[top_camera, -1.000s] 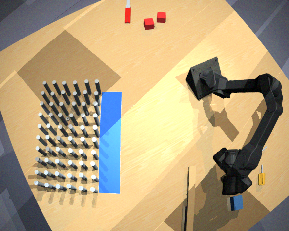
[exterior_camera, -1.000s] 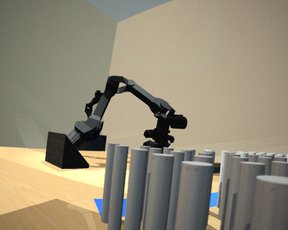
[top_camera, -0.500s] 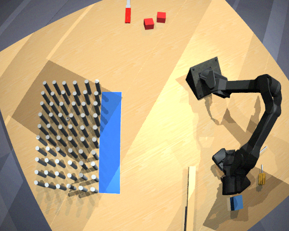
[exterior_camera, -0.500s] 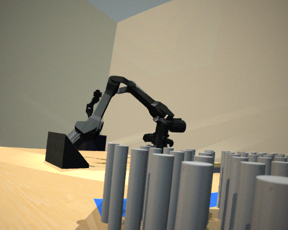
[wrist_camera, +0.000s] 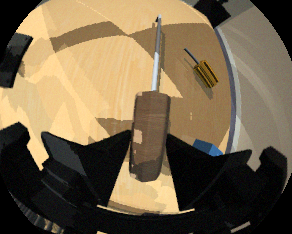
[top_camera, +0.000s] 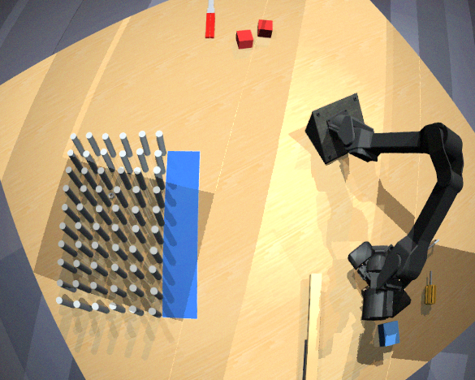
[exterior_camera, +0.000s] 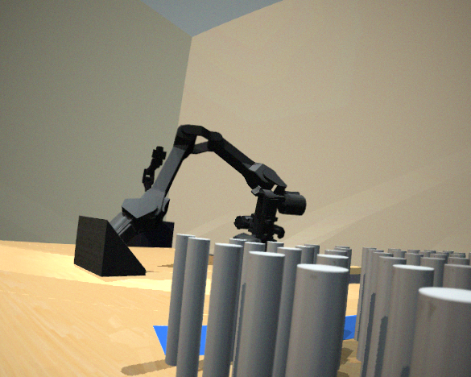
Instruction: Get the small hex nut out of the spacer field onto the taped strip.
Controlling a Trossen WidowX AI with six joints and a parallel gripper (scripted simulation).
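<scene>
Now: the thin metal hook tool 100 mm behind my gripper tip. From my gripper tip the other things lie so: blue taped strip: 370 mm to the right, 330 mm ahead, 20 mm below; then blue block: 120 mm to the left, 40 mm ahead; then yellow-handled screwdriver: 120 mm behind, 100 mm to the left, 10 mm below.
</scene>
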